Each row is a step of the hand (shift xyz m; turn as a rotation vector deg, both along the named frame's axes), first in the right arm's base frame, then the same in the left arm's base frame.
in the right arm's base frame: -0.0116 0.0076 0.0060 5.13 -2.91 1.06
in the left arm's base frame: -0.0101 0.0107 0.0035 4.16 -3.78 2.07
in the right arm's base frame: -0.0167 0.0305 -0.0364 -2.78 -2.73 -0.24
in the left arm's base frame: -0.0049 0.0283 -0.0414 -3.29 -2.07 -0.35
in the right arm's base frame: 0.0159 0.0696 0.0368 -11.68 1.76 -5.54
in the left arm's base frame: 0.0273 0.0688 0.0312 -10.24 3.49 -7.29
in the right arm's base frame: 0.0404 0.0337 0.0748 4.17 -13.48 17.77
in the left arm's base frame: 0.0383 0.0338 0.0759 -1.14 -11.57 19.49
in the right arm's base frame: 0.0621 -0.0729 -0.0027 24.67 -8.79 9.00
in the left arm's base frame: 0.0434 -0.0843 0.0137 20.76 -12.64 13.27
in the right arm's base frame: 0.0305 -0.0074 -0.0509 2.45 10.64 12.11
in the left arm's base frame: 0.0336 -0.0206 -0.0450 3.45 11.38 11.16
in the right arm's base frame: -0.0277 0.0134 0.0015 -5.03 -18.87 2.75
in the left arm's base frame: -0.0238 0.0192 -0.0038 -9.55 -16.79 3.96
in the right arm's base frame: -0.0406 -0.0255 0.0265 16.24 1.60 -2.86
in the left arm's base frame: -0.0482 -0.0123 0.0230 16.39 -2.35 -0.68
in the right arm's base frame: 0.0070 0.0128 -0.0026 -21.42 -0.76 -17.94
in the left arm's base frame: 0.0100 0.0105 -0.0029 -18.81 1.51 -20.62
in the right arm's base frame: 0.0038 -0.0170 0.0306 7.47 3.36 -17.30
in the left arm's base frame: -0.0038 -0.0132 0.0324 9.98 -0.68 -16.32
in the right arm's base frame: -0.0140 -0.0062 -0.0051 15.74 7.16 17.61
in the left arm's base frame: -0.0144 -0.0036 -0.0064 14.85 5.87 18.82
